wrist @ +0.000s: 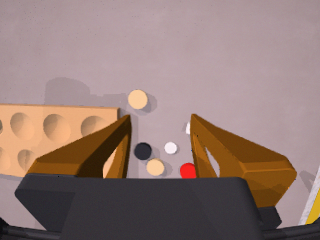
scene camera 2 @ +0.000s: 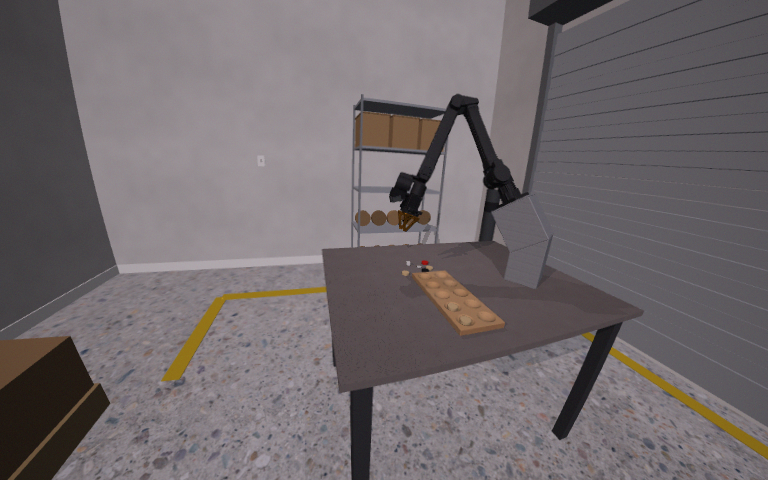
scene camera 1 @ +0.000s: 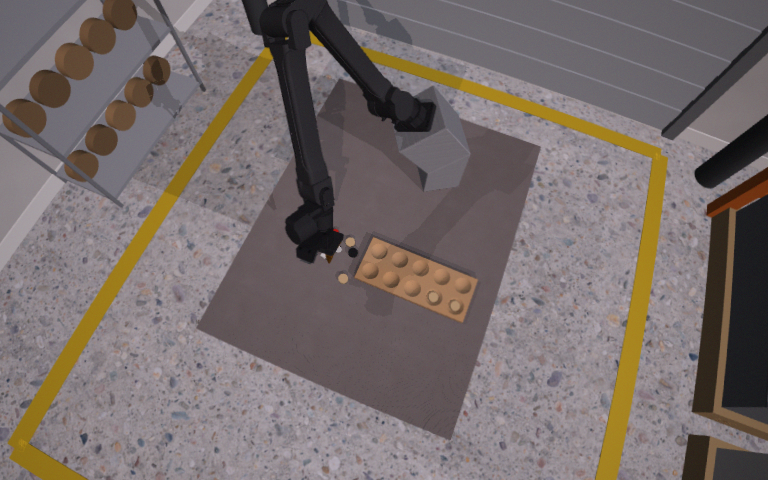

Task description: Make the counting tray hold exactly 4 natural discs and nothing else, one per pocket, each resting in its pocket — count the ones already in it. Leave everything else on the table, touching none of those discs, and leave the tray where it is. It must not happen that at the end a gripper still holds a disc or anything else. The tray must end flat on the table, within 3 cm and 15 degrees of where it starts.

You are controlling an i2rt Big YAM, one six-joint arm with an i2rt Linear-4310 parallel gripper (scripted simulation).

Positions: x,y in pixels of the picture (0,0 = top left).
Scene:
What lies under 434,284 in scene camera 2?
A wooden counting tray.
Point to a wooden counting tray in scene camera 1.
399,272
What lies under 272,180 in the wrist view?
My gripper.

